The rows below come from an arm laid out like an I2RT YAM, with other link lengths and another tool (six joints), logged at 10 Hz.
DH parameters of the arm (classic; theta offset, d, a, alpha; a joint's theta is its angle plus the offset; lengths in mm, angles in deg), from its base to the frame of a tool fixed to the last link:
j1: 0 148.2 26.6 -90
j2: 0 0 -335.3 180
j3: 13.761 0 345.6 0
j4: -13.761 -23.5 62.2 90
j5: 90 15.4 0 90
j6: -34.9 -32 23.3 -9.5
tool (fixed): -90 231.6 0 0
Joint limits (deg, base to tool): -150..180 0..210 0..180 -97..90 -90..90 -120..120
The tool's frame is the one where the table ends.
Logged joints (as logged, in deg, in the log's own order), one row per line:
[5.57, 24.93, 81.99, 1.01, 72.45, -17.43]
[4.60, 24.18, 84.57, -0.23, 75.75, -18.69]
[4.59, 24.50, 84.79, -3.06, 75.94, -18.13]
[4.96, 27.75, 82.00, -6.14, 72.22, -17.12]
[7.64, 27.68, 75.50, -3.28, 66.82, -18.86]
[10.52, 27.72, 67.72, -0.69, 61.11, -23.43]
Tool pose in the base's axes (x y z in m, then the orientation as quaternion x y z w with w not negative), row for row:
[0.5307, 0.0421, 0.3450, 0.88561, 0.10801, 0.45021, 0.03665]
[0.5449, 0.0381, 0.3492, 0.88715, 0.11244, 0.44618, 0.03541]
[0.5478, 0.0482, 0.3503, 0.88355, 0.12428, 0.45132, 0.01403]
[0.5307, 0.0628, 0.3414, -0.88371, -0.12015, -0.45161, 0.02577]
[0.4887, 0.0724, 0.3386, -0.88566, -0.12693, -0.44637, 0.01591]
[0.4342, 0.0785, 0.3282, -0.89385, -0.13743, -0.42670, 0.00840]
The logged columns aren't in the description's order. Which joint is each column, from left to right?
Columns, left to right: j1, j6, j2, j5, j3, j4.
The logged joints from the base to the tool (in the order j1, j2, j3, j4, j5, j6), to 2 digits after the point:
[5.57, 81.99, 72.45, -17.43, 1.01, 24.93]
[4.60, 84.57, 75.75, -18.69, -0.23, 24.18]
[4.59, 84.79, 75.94, -18.13, -3.06, 24.50]
[4.96, 82.00, 72.22, -17.12, -6.14, 27.75]
[7.64, 75.50, 66.82, -18.86, -3.28, 27.68]
[10.52, 67.72, 61.11, -23.43, -0.69, 27.72]

